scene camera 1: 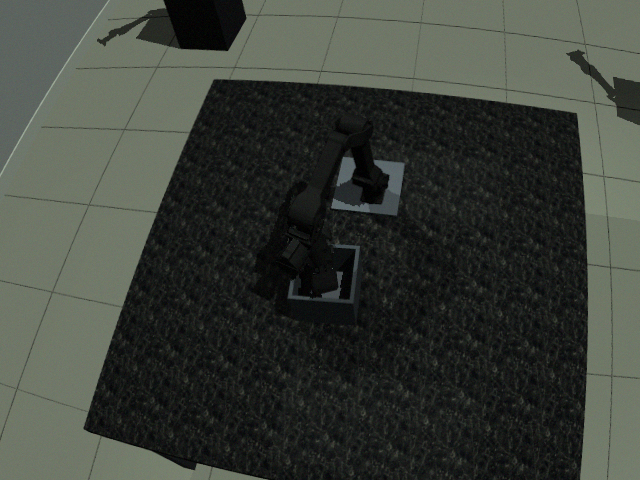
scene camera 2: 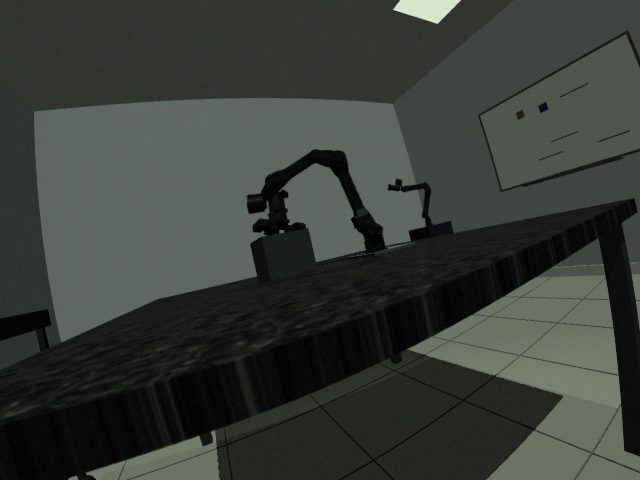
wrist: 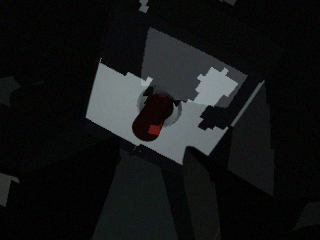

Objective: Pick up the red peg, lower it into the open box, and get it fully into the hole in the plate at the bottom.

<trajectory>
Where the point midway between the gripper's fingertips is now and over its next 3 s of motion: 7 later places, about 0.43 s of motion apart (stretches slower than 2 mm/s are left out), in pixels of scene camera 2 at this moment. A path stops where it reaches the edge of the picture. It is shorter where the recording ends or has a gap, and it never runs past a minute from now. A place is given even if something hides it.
My gripper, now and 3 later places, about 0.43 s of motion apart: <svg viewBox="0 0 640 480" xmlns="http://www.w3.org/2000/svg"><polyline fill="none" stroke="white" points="283,250 276,248 268,243 262,240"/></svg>
</trajectory>
